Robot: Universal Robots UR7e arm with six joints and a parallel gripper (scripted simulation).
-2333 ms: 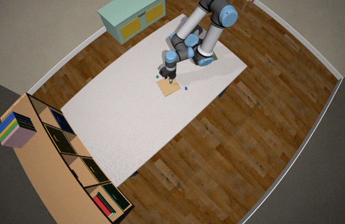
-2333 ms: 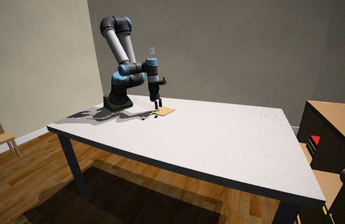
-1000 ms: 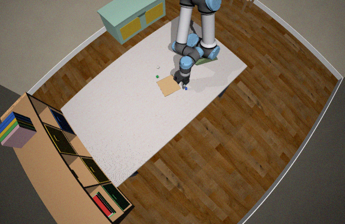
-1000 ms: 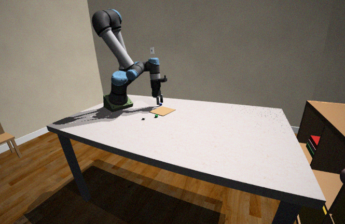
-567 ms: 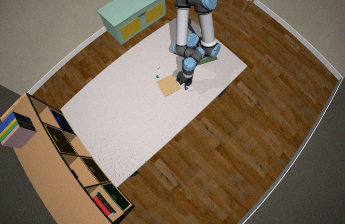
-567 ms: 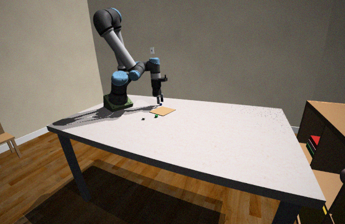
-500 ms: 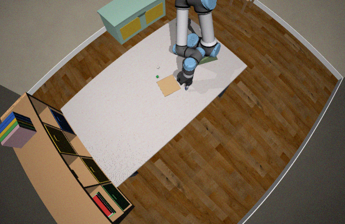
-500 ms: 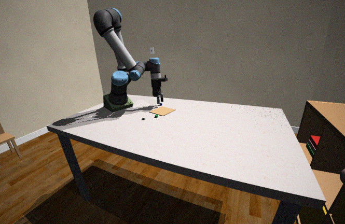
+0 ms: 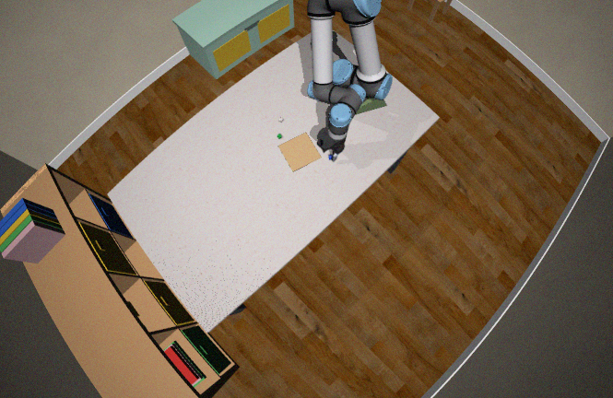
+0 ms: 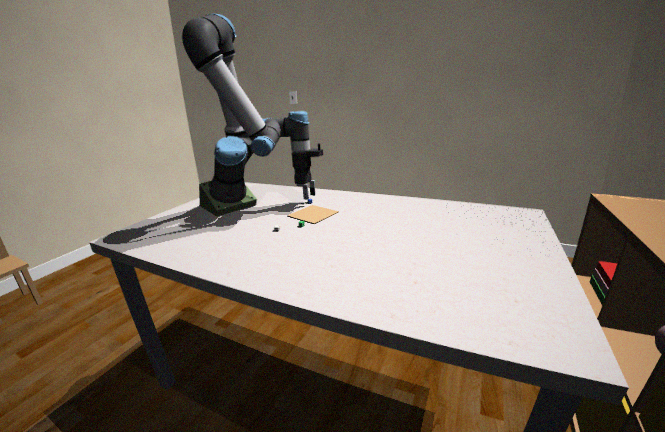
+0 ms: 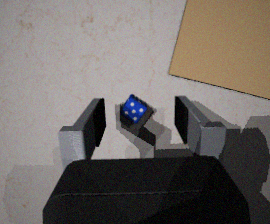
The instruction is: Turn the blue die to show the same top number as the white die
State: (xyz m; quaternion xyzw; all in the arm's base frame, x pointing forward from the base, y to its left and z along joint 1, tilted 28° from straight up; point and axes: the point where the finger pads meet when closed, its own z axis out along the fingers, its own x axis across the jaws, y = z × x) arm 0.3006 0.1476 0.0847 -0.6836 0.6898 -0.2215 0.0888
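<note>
Right now my hand is 40 mm above the blue die. Also, from my hand: green die 230 mm to the right, 80 mm ahead, 40 mm below; white die 290 mm to the right, 40 mm below, 10 mm ahead; tan mat 110 mm to the right, 70 mm ahead, 40 mm below.
</note>
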